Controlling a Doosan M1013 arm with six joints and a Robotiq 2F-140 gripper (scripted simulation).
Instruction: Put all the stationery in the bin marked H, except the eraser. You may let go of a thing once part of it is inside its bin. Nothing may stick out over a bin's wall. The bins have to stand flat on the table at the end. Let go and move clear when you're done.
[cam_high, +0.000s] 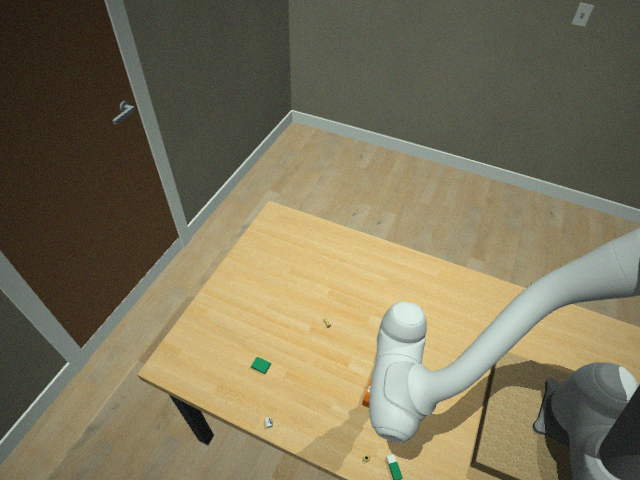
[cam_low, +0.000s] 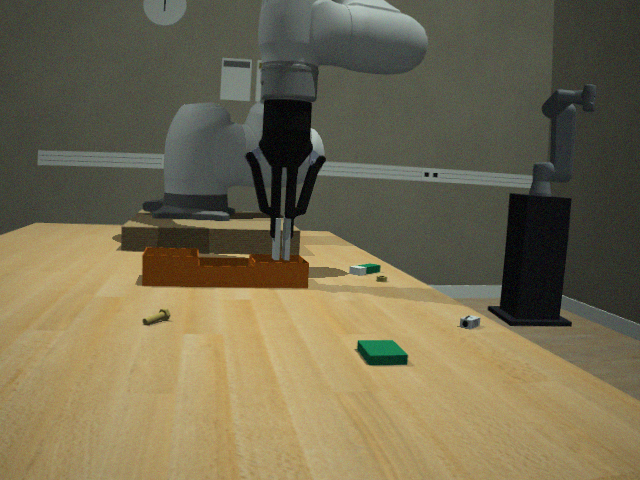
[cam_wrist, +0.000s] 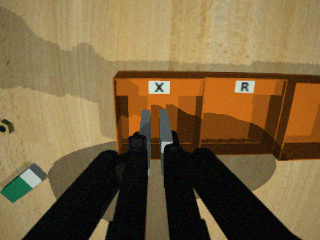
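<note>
The green flat pad lies 37 cm ahead of my hand, 11 cm to the left of it and 7 cm below it. Round my hand: white eraser 12 cm behind, 15 cm to the left, 6 cm below; orange three-compartment bin 2 cm ahead, 9 cm to the right, 5 cm below; small nut 5 cm behind, 17 cm to the left, 7 cm below.
</note>
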